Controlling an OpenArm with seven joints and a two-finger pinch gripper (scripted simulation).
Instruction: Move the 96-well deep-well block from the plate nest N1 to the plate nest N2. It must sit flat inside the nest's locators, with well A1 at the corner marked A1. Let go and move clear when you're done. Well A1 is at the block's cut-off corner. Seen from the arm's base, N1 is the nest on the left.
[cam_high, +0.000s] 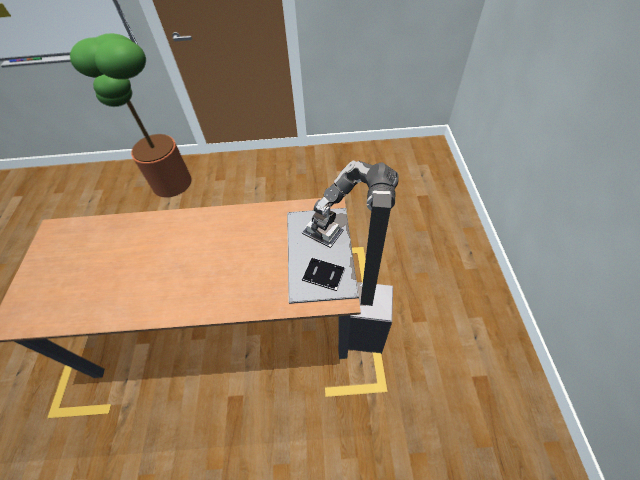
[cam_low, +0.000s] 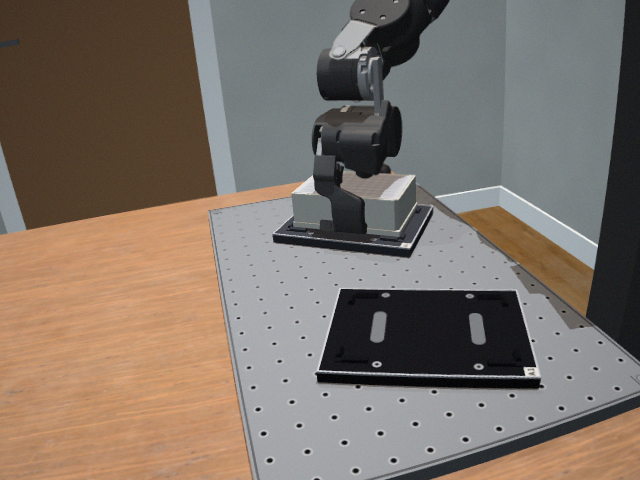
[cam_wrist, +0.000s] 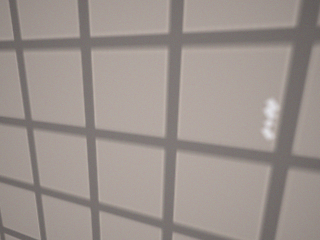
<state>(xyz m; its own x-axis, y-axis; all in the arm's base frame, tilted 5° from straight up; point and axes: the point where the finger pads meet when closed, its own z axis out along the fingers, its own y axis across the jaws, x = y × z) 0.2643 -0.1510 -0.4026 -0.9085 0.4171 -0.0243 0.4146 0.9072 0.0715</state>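
The white 96-well deep-well block lies 2 cm above my hand. The rest, counted from my hand: black nest N1: 23 cm to the left, 4 cm behind, 1 cm below; A1 label: 30 cm to the left, 10 cm behind, 1 cm below; black nest N2: 1 cm below.
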